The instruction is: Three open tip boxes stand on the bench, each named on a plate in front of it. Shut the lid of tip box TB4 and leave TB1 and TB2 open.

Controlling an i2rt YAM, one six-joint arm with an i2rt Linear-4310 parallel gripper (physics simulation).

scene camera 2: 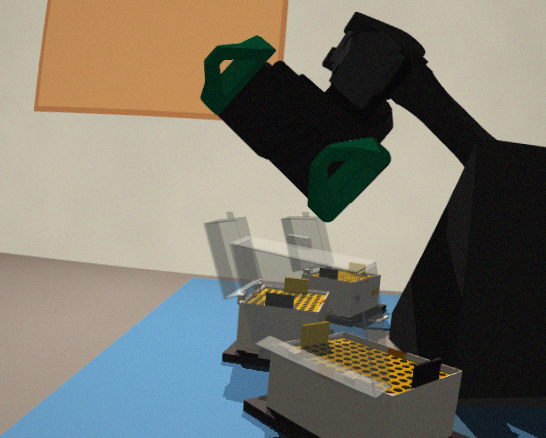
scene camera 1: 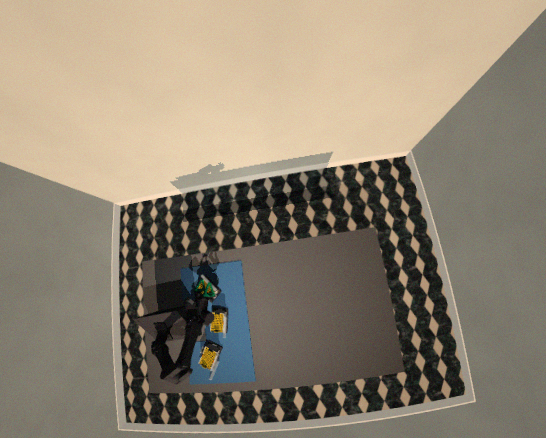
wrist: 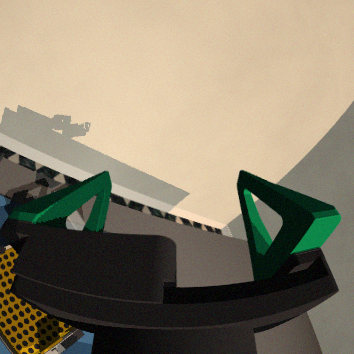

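Seen in the pictures: gripper, fingertip midpoint: [scene camera 2: 263, 101] [scene camera 1: 205, 280] [wrist: 173, 177]; arm's base, origin of the base link: [scene camera 1: 163, 331].
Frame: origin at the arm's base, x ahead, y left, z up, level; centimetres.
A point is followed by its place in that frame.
Observation:
Three open grey tip boxes with yellow perforated racks stand in a row; their name plates cannot be read. The nearest in scene camera 2 is a box [scene camera 2: 360, 412] @(x 25.7, y 30.5, z -8.3 cm) with a raised clear lid [scene camera 2: 300, 252] @(x 30.6, y 31.2, z 2.0 cm). Behind it are the middle box [scene camera 1: 218, 322] [scene camera 2: 280, 327] and the far box [scene camera 1: 209, 356] [scene camera 2: 350, 300], their clear lids standing up. My gripper [scene camera 1: 206, 289] @(x 33.5, y 32.2, z 10.9 cm) [scene camera 2: 292, 129] @(x 33.5, y 32.2, z 10.9 cm) [wrist: 173, 177] @(x 33.5, y 32.2, z 10.9 cm), with green fingers, is wide open and empty. It hangs above the nearest box, touching no lid that I can see. A yellow rack [wrist: 22, 320] @(x 26.3, y 22.9, z -6.7 cm) shows low left in the wrist view, partly hidden by the gripper.
The boxes stand on a blue mat [scene camera 1: 237, 350] @(x 44.6, y -14.6, z -12.4 cm) [scene camera 2: 125, 370] @(x 46.9, y 19.1, z -12.4 cm) on the brown bench [scene camera 1: 320, 310] @(x 99.0, y 9.5, z -12.7 cm). My black arm [scene camera 1: 187, 345] @(x 28.7, y 0.6, z 22.7 cm) [scene camera 2: 445, 115] @(x 14.7, y -7.7, z 18.4 cm) bends beside the boxes, over the mat's robot-side edge. An orange panel [scene camera 2: 140, 50] is on the wall behind.

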